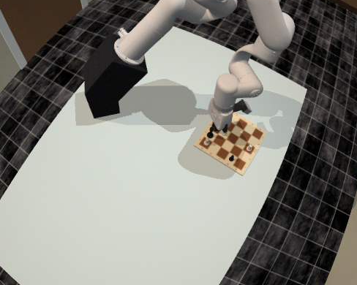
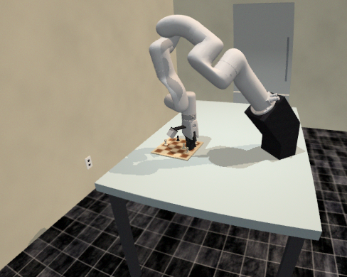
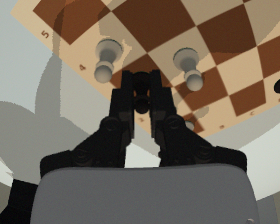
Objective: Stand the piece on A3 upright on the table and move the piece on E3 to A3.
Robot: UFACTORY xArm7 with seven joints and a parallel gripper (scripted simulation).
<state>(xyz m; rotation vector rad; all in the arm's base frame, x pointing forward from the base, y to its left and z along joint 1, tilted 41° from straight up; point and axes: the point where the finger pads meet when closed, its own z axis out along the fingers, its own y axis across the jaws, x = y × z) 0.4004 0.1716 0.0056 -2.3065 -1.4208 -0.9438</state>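
Now: hand 10 mm short of the tall black piece, 40 mm to the left of it and 10 mm below it. From my hand the other things lie so: white piece (150 mm ahead, 40 mm to the left, 10 mm below); chessboard (70 mm ahead, 20 mm to the left, 30 mm below).
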